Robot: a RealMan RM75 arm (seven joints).
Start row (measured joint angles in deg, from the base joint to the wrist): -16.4 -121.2 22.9 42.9 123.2 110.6 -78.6
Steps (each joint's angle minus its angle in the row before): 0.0 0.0 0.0 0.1 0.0 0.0 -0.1; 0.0 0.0 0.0 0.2 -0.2 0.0 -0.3; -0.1 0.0 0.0 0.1 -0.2 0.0 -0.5; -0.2 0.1 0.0 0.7 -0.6 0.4 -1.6; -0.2 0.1 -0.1 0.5 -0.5 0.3 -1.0; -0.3 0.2 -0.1 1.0 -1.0 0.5 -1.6; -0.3 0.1 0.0 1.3 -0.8 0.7 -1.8; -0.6 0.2 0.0 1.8 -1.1 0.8 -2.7; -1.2 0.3 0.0 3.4 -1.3 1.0 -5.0; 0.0 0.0 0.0 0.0 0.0 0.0 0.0; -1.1 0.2 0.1 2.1 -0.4 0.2 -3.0; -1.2 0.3 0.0 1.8 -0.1 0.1 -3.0; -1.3 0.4 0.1 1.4 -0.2 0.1 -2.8; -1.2 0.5 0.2 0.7 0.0 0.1 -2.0; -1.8 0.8 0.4 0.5 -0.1 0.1 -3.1; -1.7 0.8 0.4 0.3 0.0 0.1 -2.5
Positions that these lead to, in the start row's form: -16.4 -121.2 22.9 43.0 123.2 110.6 -78.7; -16.4 -121.2 22.9 43.2 123.0 110.6 -79.0; -16.5 -121.2 22.9 43.3 122.8 110.6 -79.5; -16.7 -121.1 22.9 44.0 122.2 111.0 -81.1; -16.9 -121.0 22.8 44.5 121.7 111.3 -82.1; -17.2 -120.8 22.7 45.5 120.7 111.8 -83.7; -17.5 -120.7 22.7 46.8 119.9 112.5 -85.5; -18.1 -120.5 22.7 48.6 118.8 113.3 -88.2; -19.3 -120.2 22.7 52.0 117.5 114.3 -93.2; -19.3 -120.2 22.7 52.0 117.5 114.3 -93.2; -20.4 -120.0 22.8 54.1 117.1 114.5 -96.2; -21.6 -119.7 22.8 55.9 117.0 114.6 -99.2; -22.9 -119.3 22.9 57.3 116.8 114.7 -102.0; -24.1 -118.8 23.1 58.0 116.8 114.8 -104.0; -25.9 -118.0 23.5 58.5 116.7 114.9 -107.1; -27.6 -117.2 23.9 58.8 116.7 115.0 -109.6
